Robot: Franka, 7 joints.
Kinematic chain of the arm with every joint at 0, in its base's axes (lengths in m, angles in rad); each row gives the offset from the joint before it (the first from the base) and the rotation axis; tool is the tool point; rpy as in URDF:
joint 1: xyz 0 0 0.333 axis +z
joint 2: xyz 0 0 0 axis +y
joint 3: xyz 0 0 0.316 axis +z
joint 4: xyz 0.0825 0 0 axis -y
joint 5: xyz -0.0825 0 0.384 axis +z
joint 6: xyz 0 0 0 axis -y
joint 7: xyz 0.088 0 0 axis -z
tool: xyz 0 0 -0.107 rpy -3.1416 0 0
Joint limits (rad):
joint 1: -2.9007..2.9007
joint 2: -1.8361..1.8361
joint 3: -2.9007..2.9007
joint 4: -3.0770..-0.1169
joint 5: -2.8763..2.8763
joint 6: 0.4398..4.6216
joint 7: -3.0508..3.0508
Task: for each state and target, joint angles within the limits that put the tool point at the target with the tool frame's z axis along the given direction. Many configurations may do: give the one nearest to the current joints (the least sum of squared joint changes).
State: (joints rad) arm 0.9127 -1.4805 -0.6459 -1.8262 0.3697 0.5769 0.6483
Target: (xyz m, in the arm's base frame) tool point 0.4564 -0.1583 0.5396 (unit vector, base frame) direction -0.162 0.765 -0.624
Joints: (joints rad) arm 1.3539 -1.1725 -1.1969 -1.9139 -0.1616 1.4871 0.6483
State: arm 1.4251 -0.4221 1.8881 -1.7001 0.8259 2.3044 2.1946
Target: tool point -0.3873 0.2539 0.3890 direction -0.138 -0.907 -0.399
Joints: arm 0.9342 0.1188 1.4592 -2.1849 0.7923 1.4373 2.1946
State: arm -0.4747 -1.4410 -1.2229 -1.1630 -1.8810 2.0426 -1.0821
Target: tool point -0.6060 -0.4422 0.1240 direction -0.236 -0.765 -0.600
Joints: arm -0.1924 -1.8361 -1.7632 -1.2772 -1.5011 2.7356 -1.0821
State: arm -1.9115 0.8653 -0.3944 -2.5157 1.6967 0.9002 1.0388
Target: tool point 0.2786 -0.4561 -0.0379 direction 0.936 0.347 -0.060
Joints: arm -1.1003 1.1104 -0.1197 -1.7684 1.6429 1.5418 1.0388
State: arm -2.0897 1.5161 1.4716 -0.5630 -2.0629 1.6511 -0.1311
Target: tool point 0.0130 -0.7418 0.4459 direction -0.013 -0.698 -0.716
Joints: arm -2.4291 1.5013 1.8168 -1.4582 -1.9874 1.9465 -0.1311
